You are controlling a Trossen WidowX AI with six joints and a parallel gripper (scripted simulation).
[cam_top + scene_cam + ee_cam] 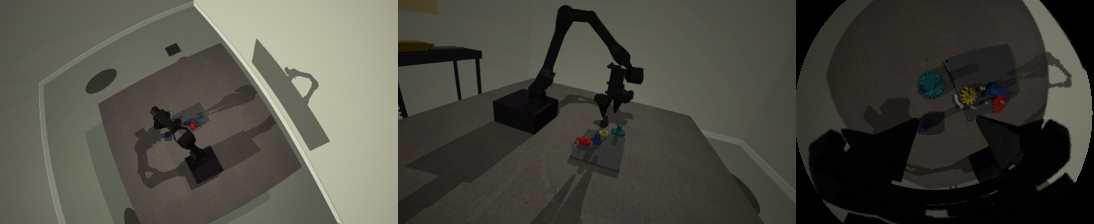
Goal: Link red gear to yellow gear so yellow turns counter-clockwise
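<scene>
Now: the purple gear 20 mm behind my gripper tip, 70 mm to the left of it and 60 mm below it. The rest, counted from my gripper tip: yellow gear: 60 mm to the right, 60 mm below; then teal gear: 60 mm ahead, 10 mm to the left, 60 mm below; then blue gear: 10 mm behind, 130 mm to the right, 60 mm below.
</scene>
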